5 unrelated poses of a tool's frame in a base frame.
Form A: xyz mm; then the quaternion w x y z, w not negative.
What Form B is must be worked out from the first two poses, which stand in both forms.
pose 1, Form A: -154.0 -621.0 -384.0 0.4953 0.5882 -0.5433 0.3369
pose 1, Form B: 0.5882 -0.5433 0.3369 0.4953 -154.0 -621.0 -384.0
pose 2, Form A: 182.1 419.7 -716.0 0.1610 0.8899 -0.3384 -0.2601
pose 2, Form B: 0.8899 -0.3384 -0.2601 0.1610 182.1 419.7 -716.0
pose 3, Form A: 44.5 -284.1 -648.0 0.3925 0.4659 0.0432 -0.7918
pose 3, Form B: 0.4659 0.0432 -0.7918 0.3925 44.5 -284.1 -648.0
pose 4, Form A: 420.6 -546.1 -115.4 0.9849 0.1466 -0.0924 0.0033
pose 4, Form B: 0.1466 -0.0924 0.0033 0.9849 420.6 -546.1 -115.4
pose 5, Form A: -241.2 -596.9 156.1 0.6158 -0.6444 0.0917 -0.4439
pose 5, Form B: -0.6444 0.0917 -0.4439 0.6158 -241.2 -596.9 156.1
